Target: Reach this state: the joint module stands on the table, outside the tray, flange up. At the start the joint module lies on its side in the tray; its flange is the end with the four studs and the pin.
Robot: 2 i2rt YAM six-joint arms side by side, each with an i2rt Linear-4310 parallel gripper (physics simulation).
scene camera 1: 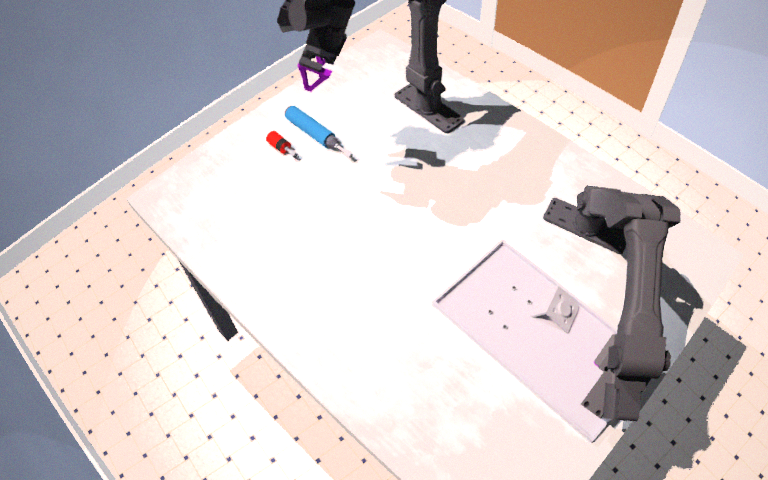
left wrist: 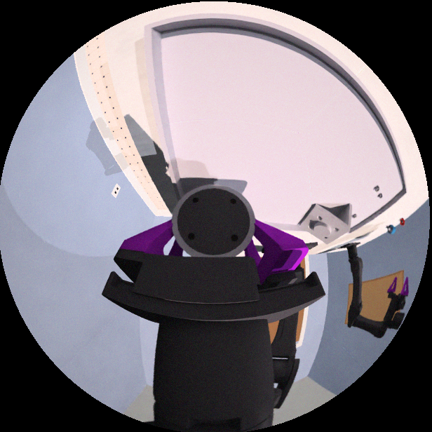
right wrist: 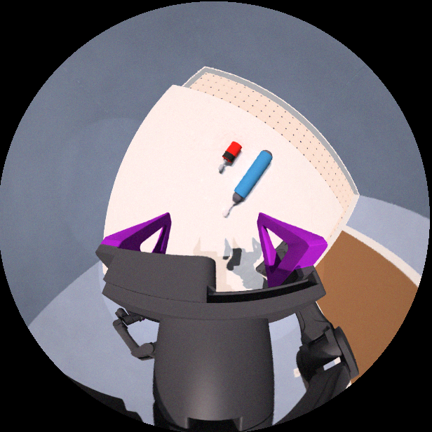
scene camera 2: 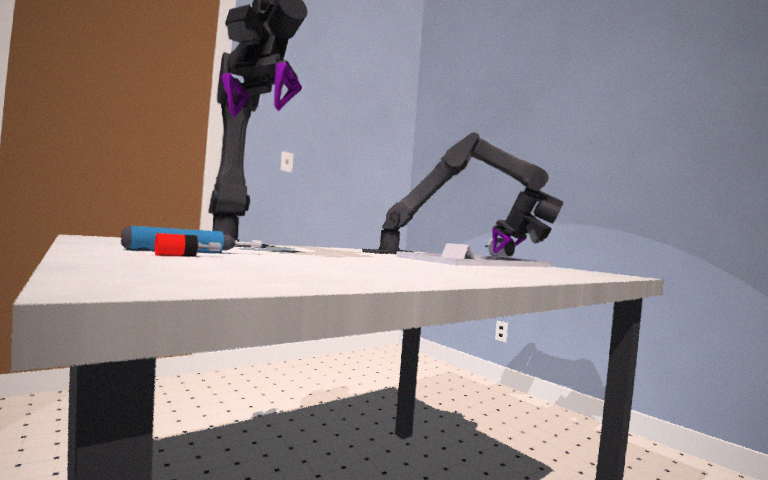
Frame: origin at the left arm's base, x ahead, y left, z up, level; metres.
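Where they show: left gripper, fingertip midpoint: (scene camera 2: 499, 252); right gripper, fingertip midpoint: (scene camera 1: 314, 77) (scene camera 2: 254, 111); left arm's base at its link origin: (scene camera 1: 586, 226) (scene camera 2: 388, 253); right arm's base at its link origin: (scene camera 1: 428, 108).
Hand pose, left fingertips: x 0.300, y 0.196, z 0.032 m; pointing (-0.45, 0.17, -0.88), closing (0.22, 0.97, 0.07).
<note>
Each offset is from my left fingertips to the top centre of the thing. "pt": to the spot under its first point.
The joint module @(pt dx +0.033, dy -0.015, dz +0.017 m) (scene camera 2: 508, 247) (left wrist: 213, 218) is a dark cylinder with a grey rim, tilted or on its side; one round face with four dark dots points at the left wrist camera. No studs or pin show on it. My left gripper (scene camera 2: 509, 244) (left wrist: 213, 217) is shut on the module, at or slightly above the tray @(dx +0.003, dy -0.176, dz -0.016 m) (scene camera 1: 481, 350) (scene camera 2: 532, 262) (left wrist: 250, 100); the gap is hard to tell. In scene camera 1 the arm hides the module. My right gripper (scene camera 1: 309, 89) (scene camera 2: 256, 112) (right wrist: 213, 217) is open and empty, high above the table.
A grey angled bracket @(dx -0.057, dy -0.176, dz +0.016 m) (scene camera 1: 565, 309) (scene camera 2: 456, 250) (left wrist: 325, 222) stands in the tray, with several small bolts @(dx -0.064, dy -0.276, dz -0.023 m) (scene camera 1: 514, 288) (left wrist: 377, 189) nearby. A blue-handled tool @(pt dx -0.217, dy -0.908, dz +0.006 m) (scene camera 1: 308, 125) (scene camera 2: 175, 238) (right wrist: 253, 175) and a red-handled tool @(dx -0.144, dy -0.936, dz +0.002 m) (scene camera 1: 276, 141) (scene camera 2: 169, 244) (right wrist: 233, 150) lie on the table.
</note>
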